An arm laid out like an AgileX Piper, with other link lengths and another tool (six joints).
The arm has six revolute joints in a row. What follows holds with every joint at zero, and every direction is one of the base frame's. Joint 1 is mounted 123.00 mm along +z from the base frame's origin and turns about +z. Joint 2 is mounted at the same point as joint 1 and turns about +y. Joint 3 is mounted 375.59 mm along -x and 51.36 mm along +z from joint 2 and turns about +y. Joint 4 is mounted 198.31 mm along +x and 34.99 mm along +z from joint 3 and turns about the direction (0.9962, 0, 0.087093). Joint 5 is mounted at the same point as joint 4 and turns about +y. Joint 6 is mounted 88.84 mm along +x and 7.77 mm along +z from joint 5 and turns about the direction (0.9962, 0, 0.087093). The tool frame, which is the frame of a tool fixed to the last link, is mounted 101.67 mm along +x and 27.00 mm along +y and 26.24 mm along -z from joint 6; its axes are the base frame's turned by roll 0.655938, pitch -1.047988 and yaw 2.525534 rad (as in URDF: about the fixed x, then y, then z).
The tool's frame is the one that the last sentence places.
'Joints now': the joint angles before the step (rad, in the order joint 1, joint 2, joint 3, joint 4, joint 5, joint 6). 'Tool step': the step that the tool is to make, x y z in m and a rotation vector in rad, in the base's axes. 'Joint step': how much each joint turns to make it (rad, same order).
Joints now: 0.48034 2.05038 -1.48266 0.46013 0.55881 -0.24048
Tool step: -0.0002 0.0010 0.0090 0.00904 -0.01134 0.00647
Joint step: 0.00016 -0.01167 -0.01633 -0.00027 0.01539 -0.00011
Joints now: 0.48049 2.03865 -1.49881 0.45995 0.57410 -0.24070
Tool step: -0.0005 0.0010 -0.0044 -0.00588 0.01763 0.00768
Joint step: 0.00024 0.01236 -0.00894 0.00016 0.01691 -0.00094
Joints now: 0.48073 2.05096 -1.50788 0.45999 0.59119 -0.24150
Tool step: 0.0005 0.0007 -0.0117 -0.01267 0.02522 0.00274
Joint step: 0.00033 0.02413 -0.00017 -0.00038 0.00485 -0.00038
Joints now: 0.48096 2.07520 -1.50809 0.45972 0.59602 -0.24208
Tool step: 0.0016 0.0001 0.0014 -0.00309 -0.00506 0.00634
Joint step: -0.00053 0.00202 -0.01304 -0.00781 0.00882 0.00018
